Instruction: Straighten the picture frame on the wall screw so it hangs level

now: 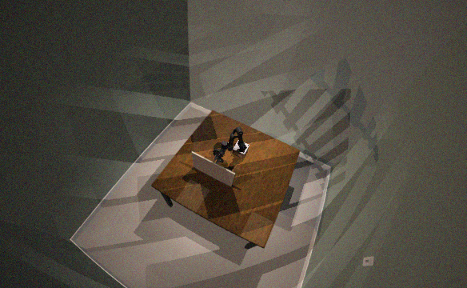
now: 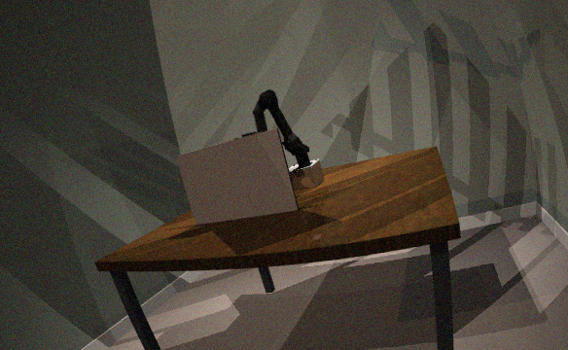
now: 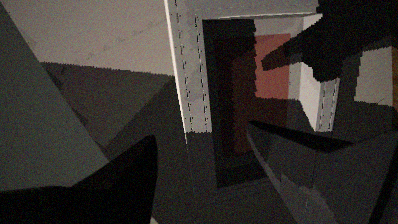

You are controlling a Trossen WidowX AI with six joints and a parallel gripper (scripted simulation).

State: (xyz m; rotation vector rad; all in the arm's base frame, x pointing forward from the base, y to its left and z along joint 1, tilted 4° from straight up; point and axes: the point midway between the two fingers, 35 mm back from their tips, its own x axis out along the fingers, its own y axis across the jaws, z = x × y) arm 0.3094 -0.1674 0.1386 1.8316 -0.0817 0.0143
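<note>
The picture frame is 5 cm below my gripper tip, 5 cm ahead of it and 1 cm to the left of it. Also, from my gripper tip: wall panel (6 cm below, 6 cm ahead, 1 cm to the left).
</note>
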